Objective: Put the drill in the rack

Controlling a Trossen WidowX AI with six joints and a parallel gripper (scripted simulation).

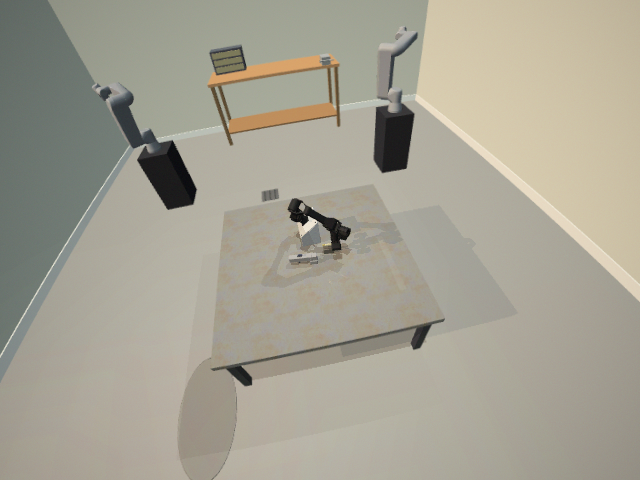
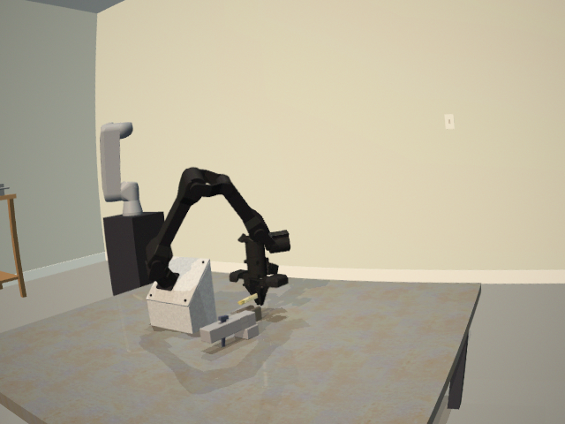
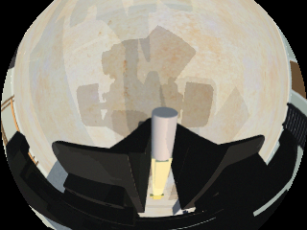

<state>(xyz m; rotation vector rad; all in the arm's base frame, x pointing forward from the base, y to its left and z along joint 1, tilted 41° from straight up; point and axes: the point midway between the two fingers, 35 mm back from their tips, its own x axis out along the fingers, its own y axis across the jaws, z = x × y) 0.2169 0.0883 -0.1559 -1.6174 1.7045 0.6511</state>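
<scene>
My gripper tip is 4 cm to the left of the drill, 3 cm below it and 1 cm past it. Round my gripper tip: grey block 23 cm to the right, 4 cm ahead; then dark blue key 25 cm to the right, 4 cm ahead, 1 cm above.
</scene>
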